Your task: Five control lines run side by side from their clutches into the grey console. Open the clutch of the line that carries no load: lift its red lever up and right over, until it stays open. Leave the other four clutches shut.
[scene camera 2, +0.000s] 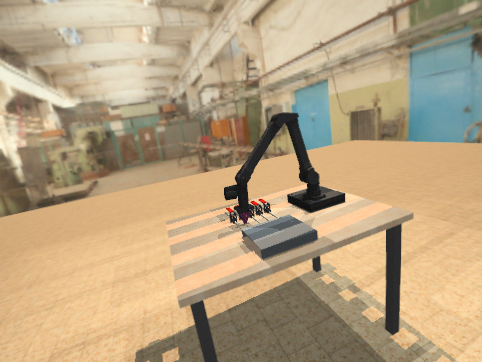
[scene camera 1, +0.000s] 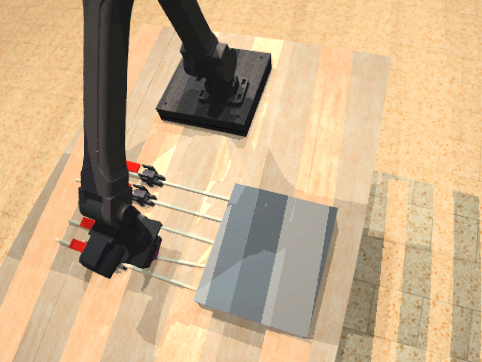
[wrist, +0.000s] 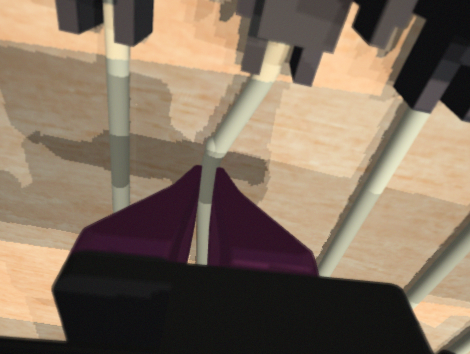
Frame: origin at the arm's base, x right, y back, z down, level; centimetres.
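Seen in the pictures: gripper, fingertip midpoint: (scene camera 2: 245, 223) (scene camera 1: 154, 256) (wrist: 207, 178); arm's base at its link origin: (scene camera 2: 314, 196) (scene camera 1: 223, 91).
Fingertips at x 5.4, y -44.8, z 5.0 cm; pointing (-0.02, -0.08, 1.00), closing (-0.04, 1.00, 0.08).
Observation:
Offsets run from my fingertips to a thing's middle. "spot": to the spot under its first point. Level surfaces: height alone.
My gripper (scene camera 1: 157, 251) (scene camera 2: 244, 220) (wrist: 207, 178) points down with its purple fingers shut on the second control line from the near side (scene camera 1: 182, 262) (wrist: 250, 100). That pale line has a sharp kink just beyond the fingertips. The outermost near line (scene camera 1: 175, 282) (wrist: 118, 100) and the third line @[spot: dx -6.1, dy +6.6, dz -0.3 cm] (scene camera 1: 187, 234) (wrist: 370, 195) look straight. The lines run into the grey console @[dx -25.5, dy +5.2, dz -1.8 cm] (scene camera 1: 280, 250) (scene camera 2: 282, 235). Black clutches (scene camera 1: 151, 176) (wrist: 305, 22) stand at their other ends. Red levers (scene camera 1: 87, 223) (scene camera 2: 230, 211) show at several clutches; the middle one is hidden by the arm in scene camera 1.
The arm's black base plate (scene camera 1: 175, 105) (scene camera 2: 325, 201) stands behind the lines and console on the striped wooden table @[dz +0.4 cm] (scene camera 1: 330, 125) (scene camera 2: 205, 280). The arm passes over the clutches and covers part of them in scene camera 1. Neighbouring lines lie close on both sides of the fingers.

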